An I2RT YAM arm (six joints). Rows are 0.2 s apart.
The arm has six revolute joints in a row. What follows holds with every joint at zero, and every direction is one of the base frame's.
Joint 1 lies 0.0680 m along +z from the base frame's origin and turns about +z.
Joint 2 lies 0.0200 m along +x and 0.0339 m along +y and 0.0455 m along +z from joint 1 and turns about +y.
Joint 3 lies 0.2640 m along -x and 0.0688 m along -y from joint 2 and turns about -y.
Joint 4 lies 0.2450 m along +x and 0.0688 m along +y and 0.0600 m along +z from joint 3 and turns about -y.
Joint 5 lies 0.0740 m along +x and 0.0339 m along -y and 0.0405 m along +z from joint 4 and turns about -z.
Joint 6 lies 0.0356 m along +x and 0.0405 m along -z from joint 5 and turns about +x.
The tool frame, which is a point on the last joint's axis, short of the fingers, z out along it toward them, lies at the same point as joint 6; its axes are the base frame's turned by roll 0.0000, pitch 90.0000 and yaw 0.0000 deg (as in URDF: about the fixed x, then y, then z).
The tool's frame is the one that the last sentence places.
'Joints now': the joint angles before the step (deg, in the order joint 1, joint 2, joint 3, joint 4, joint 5, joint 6). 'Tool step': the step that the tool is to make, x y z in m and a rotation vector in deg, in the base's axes. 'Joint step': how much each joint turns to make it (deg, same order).
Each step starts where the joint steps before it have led.
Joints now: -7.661, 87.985, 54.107, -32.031, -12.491, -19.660
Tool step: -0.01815, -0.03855, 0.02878, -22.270, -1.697, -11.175
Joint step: -5.552, -6.295, 0.088, -0.745, 21.813, -4.657
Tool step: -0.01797, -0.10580, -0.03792, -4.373, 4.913, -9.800
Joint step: -20.349, 9.289, -0.286, 8.789, 0.043, -12.261
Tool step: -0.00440, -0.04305, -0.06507, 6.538, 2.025, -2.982
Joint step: -7.212, 13.618, 0.001, 8.283, -5.442, -2.032
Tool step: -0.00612, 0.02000, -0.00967, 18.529, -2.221, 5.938
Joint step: 0.175, 0.873, -0.001, -9.638, -16.502, -0.590
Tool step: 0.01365, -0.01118, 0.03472, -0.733, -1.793, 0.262
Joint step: -0.001, -1.529, 7.192, -6.908, -0.656, -0.110
